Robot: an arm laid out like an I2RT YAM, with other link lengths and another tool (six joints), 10 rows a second.
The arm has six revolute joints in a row. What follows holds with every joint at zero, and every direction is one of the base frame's. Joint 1 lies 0.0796 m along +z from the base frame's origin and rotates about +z. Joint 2 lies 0.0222 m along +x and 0.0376 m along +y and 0.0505 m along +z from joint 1 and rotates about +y. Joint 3 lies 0.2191 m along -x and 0.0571 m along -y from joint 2 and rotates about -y. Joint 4 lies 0.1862 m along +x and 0.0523 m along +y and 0.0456 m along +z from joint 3 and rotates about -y. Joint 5 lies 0.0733 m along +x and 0.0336 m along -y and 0.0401 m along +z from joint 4 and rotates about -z. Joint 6 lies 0.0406 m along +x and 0.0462 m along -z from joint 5 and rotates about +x. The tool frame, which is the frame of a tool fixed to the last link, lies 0.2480 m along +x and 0.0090 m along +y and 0.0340 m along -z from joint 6; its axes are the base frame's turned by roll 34.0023, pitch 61.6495 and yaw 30.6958 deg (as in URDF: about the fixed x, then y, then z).
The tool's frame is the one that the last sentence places.
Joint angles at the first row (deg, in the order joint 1, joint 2, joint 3, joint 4, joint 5, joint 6):
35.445, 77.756, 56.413, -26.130, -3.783, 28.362
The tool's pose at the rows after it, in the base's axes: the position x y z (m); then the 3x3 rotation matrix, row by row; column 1 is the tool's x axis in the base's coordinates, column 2 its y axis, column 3 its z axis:
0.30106, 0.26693, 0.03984; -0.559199, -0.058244, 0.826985; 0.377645, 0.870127, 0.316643; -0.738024, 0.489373, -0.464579
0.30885, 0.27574, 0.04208; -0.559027, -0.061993, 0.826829; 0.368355, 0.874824, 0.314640; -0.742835, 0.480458, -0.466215
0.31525, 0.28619, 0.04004; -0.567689, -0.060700, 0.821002; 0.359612, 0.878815, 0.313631; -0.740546, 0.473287, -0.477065
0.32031, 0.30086, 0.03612; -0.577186, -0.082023, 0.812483; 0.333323, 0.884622, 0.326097; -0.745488, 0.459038, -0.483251
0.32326, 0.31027, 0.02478; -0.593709, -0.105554, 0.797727; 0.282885, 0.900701, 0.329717; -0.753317, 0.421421, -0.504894
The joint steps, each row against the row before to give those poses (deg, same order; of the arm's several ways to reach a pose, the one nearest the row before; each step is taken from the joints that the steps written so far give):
1.128, 2.682, 3.571, 0.024, 1.363, -0.998
0.963, 3.358, 3.902, -0.800, 0.916, 0.204
0.908, 4.031, 3.965, -0.678, 0.507, 0.467
1.466, 4.506, 4.171, -0.312, 0.532, -0.422
1.314, 5.153, 4.677, -1.536, 0.858, -1.347

